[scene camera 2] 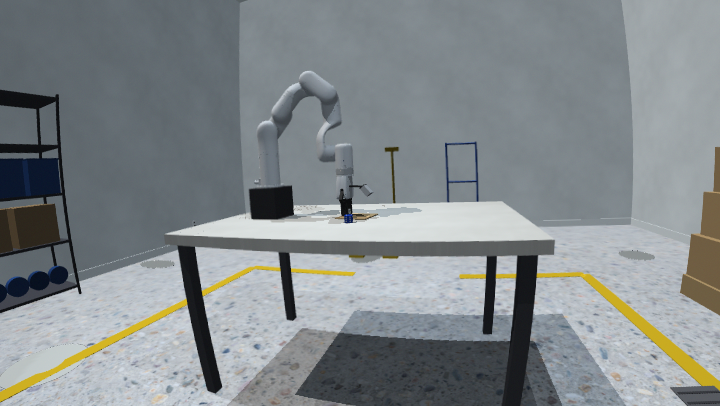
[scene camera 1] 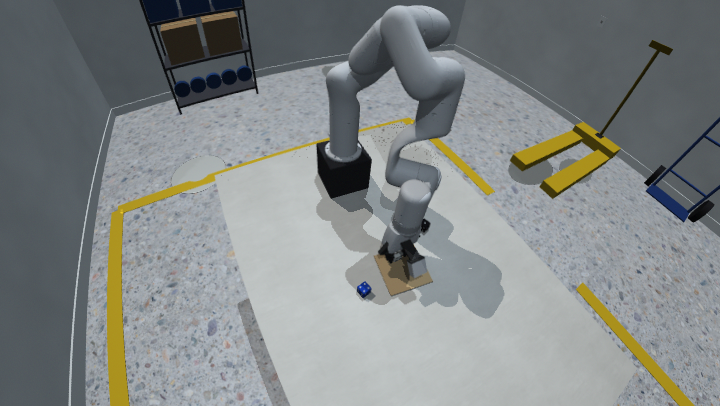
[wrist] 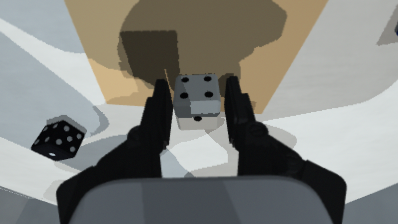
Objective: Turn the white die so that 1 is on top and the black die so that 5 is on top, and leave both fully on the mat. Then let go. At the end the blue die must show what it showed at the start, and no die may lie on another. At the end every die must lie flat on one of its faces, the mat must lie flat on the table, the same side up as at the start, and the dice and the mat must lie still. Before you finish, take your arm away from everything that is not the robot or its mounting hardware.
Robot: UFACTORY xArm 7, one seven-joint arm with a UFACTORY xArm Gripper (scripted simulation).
Labels:
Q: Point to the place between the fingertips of the gripper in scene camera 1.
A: At 395,256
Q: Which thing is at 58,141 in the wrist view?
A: A black die.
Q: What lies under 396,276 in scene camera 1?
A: A tan mat.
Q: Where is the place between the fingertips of the gripper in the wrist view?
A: At 197,92

